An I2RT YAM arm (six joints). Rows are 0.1 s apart.
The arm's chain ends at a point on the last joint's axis. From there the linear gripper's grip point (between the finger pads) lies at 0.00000 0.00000 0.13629 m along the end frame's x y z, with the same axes.
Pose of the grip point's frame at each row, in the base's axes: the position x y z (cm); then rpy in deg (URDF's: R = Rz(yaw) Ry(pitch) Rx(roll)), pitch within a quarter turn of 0, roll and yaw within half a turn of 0:
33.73 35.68 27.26 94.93 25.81 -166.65
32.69 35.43 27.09 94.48 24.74 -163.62
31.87 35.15 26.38 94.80 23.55 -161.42
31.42 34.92 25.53 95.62 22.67 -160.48
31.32 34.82 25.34 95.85 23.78 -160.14
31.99 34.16 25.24 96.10 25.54 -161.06
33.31 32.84 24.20 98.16 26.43 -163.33
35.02 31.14 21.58 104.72 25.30 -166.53
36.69 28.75 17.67 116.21 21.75 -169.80
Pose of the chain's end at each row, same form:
36.37 22.35 28.31 94.93 25.81 -166.65
36.09 22.27 28.06 94.48 24.74 -163.62
35.77 22.13 27.43 94.80 23.55 -161.42
35.47 21.96 26.76 95.62 22.67 -160.48
35.40 21.88 26.61 95.85 23.78 -160.14
35.80 21.14 26.55 96.10 25.54 -161.06
36.36 19.67 25.93 98.16 26.43 -163.33
36.65 17.98 24.71 104.72 25.30 -166.53
36.66 16.32 23.26 116.21 21.75 -169.80

